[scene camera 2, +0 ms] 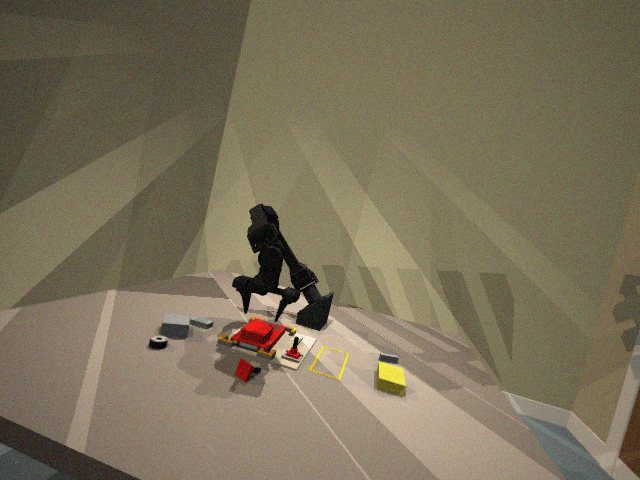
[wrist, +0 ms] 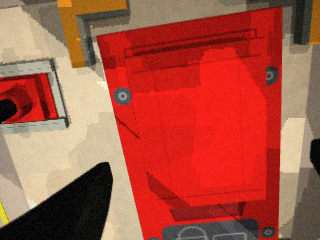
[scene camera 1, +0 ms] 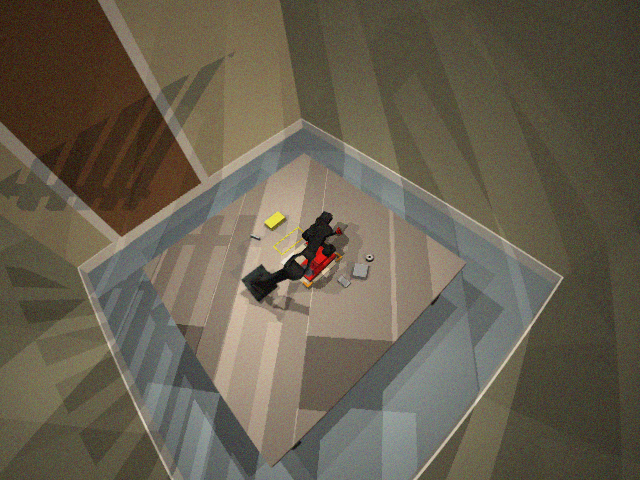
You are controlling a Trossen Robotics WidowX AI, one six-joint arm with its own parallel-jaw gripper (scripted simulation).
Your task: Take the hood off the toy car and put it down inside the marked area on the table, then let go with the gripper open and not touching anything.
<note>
The gripper (scene camera 2: 260, 317) is open, with nothing in its grasp. Further things: a red hood (wrist: 200, 108) and a yellow block (scene camera 2: 391, 379).
The gripper also shows in the wrist view (wrist: 208, 160). The wrist view does not show the yellow block: it is out of frame.
</note>
